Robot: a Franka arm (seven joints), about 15 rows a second.
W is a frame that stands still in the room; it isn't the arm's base.
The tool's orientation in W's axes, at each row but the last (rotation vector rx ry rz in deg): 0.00 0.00 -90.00; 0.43 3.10 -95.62; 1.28 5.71 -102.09; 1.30 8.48 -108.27; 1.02 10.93 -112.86; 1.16 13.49 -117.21; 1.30 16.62 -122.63; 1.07 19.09 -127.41; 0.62 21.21 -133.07; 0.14 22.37 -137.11
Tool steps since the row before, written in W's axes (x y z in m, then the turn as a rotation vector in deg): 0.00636 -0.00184 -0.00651 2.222 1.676 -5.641; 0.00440 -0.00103 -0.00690 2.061 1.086 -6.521; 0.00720 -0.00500 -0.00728 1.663 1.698 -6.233; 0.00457 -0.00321 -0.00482 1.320 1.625 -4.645; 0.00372 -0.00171 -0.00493 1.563 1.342 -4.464; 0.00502 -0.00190 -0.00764 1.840 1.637 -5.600; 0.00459 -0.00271 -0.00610 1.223 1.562 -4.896; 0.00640 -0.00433 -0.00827 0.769 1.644 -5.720; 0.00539 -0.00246 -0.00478 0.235 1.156 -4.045; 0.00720 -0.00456 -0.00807 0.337 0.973 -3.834
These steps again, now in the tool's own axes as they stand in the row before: 0.00184 0.00636 -0.00651 -1.676 2.222 -5.641; 0.00085 0.00469 -0.00673 -1.041 2.147 -6.501; 0.00385 0.00848 -0.00657 -1.573 1.615 -6.278; 0.00200 0.00576 -0.00415 -1.537 1.167 -4.715; 0.00058 0.00468 -0.00434 -1.394 1.476 -4.478; 0.00019 0.00648 -0.00672 -1.651 1.766 -5.620; 0.00046 0.00643 -0.00490 -1.337 1.157 -4.978; 0.00038 0.00942 -0.00626 -1.009 0.948 -5.839; -0.00150 0.00667 -0.00336 -0.491 0.458 -4.160; -0.00160 0.01015 -0.00568 -0.472 0.596 -3.896
